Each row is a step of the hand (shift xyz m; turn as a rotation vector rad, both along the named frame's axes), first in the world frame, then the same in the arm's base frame.
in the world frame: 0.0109 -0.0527 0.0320 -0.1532 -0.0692 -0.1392
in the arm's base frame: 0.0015 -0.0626 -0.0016 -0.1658 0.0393 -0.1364
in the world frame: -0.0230 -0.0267 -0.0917 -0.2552 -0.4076 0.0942
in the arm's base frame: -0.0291 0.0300 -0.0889 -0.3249 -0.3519 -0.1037
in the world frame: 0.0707 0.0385 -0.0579 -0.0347 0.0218 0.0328
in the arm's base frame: 0.0756 0.0524 -0.0369 -0.0295 0.0058 0.0430
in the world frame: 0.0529 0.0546 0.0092 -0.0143 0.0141 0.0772
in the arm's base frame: 0.0623 0.0327 0.0302 -0.0101 -0.0273 0.0743
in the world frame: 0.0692 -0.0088 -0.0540 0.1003 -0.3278 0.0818
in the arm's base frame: 0.0654 0.0112 -0.0581 0.0389 -0.3315 -0.1130
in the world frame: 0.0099 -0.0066 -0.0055 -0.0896 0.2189 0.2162
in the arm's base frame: 0.0084 -0.0040 -0.0092 -0.0436 0.0804 0.3071
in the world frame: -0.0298 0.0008 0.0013 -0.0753 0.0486 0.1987
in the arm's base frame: -0.0291 0.0044 0.0049 -0.0615 -0.0542 0.2020
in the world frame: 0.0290 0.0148 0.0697 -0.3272 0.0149 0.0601
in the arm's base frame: 0.0324 -0.0291 0.0634 -0.3176 0.0290 0.0957
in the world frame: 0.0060 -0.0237 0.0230 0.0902 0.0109 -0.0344
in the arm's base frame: 0.0019 -0.0329 0.0064 0.0900 0.0140 -0.0337
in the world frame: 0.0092 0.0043 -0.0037 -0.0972 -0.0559 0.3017
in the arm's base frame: 0.0098 0.0042 -0.0019 -0.1007 -0.1929 0.2371
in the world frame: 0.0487 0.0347 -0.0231 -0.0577 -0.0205 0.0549
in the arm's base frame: 0.0539 0.0340 -0.0070 -0.0596 -0.0378 0.0423
